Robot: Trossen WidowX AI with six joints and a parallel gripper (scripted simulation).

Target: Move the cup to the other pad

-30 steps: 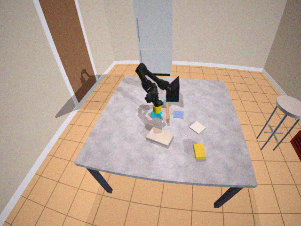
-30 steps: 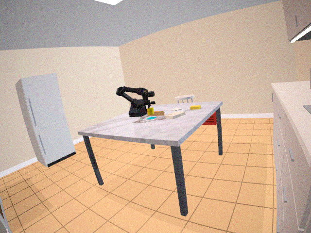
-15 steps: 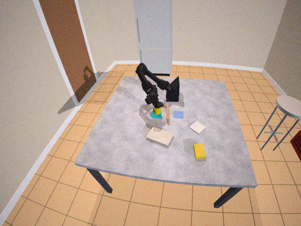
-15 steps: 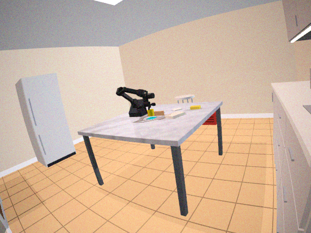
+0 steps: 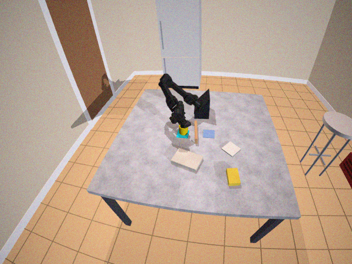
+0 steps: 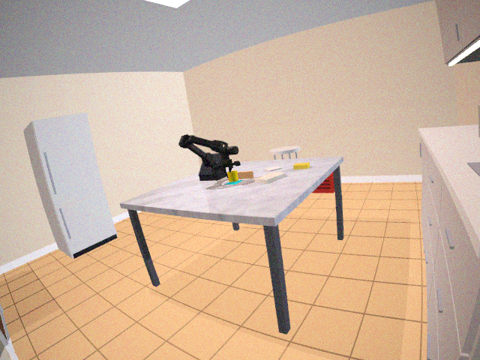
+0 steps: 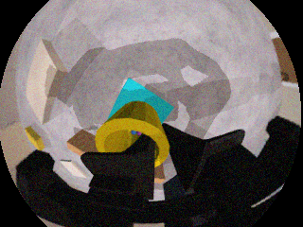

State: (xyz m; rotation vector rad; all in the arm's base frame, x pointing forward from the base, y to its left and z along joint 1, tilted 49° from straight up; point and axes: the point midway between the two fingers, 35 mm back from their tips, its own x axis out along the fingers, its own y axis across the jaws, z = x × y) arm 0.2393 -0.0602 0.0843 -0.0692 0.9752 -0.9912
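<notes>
Now: the cyan pad 2 cm ahead of my gripper tip, 2 cm to the left of it and 5 cm below it. Also, from my gripper tip: yellow cup (2 cm ahead, 2 cm to the left); wooden bar (11 cm to the left, 3 cm below); beige slab (27 cm ahead, 11 cm to the left, 3 cm below).
</notes>
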